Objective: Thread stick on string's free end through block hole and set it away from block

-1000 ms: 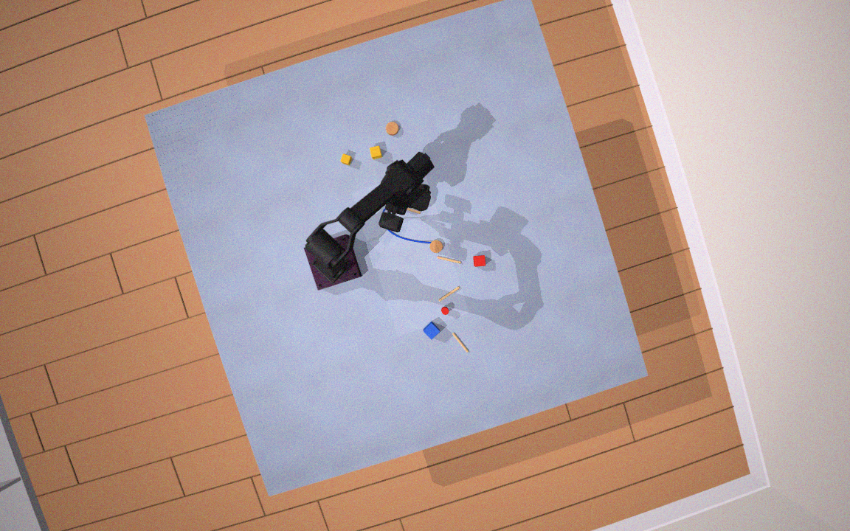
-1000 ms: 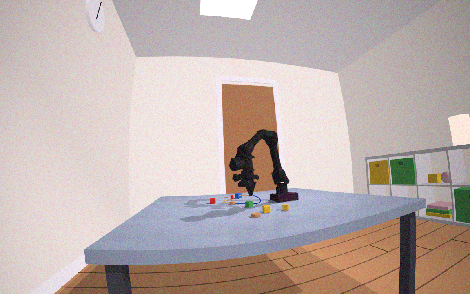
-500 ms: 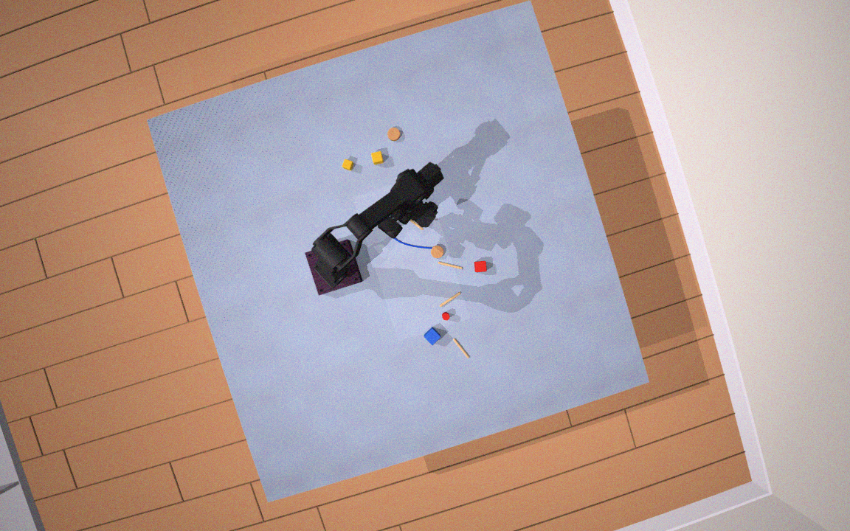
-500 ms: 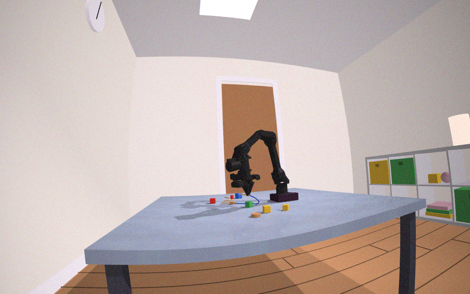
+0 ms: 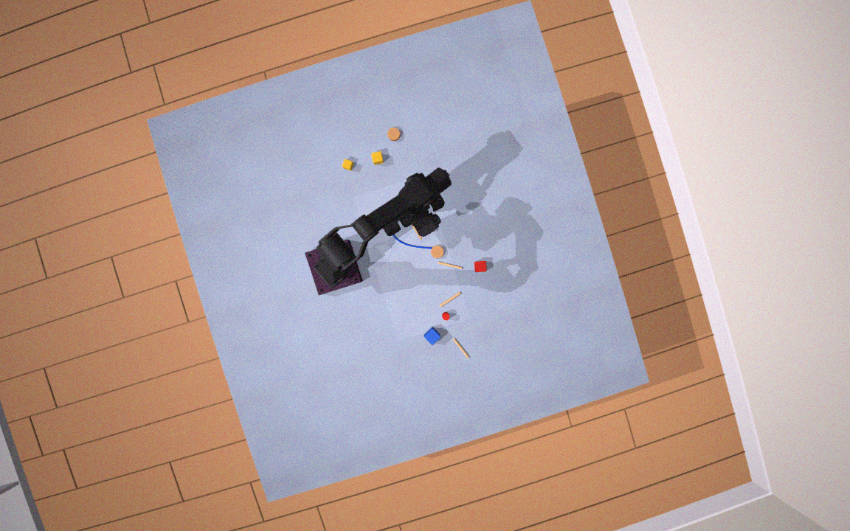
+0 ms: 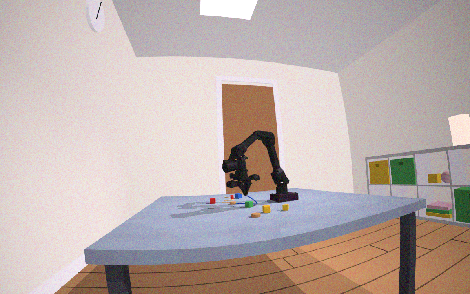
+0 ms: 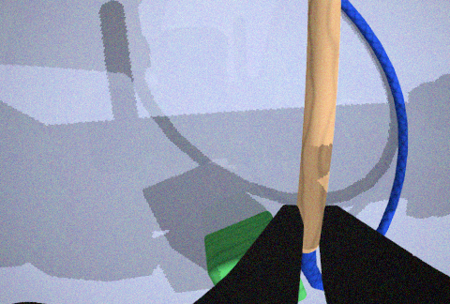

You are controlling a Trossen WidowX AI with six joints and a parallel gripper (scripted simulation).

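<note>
The green block is 4 cm to the left of my gripper tip and 5 cm below it. Also, from my gripper tip: red cube 16 cm ahead, 20 cm to the right, 4 cm below; then thin wooden stick 1 cm to the right; then round wooden button 5 cm ahead, 12 cm to the right, 5 cm below.
</note>
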